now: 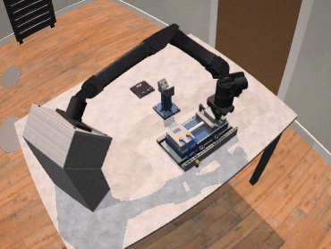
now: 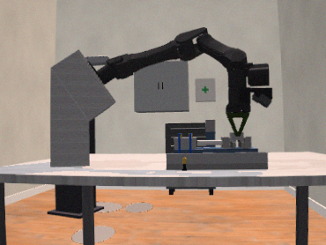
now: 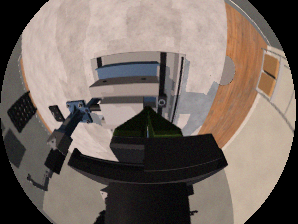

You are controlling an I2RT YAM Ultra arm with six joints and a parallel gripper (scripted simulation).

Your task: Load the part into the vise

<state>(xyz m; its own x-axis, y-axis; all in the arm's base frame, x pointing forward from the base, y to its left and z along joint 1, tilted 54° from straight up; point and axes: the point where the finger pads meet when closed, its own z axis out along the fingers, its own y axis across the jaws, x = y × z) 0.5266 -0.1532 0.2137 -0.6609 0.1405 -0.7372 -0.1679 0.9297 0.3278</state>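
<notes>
My gripper is now 3 cm to the right of the grey part, 2 cm above it and 1 cm past it. The rest, counted from my hand: fixed jaw 4 cm to the left, 3 cm below, 2 cm ahead; moving jaw 5 cm behind, 3 cm to the left, 3 cm below; air cylinder rod 10 cm behind, 3 cm below, 1 cm to the left.
</notes>
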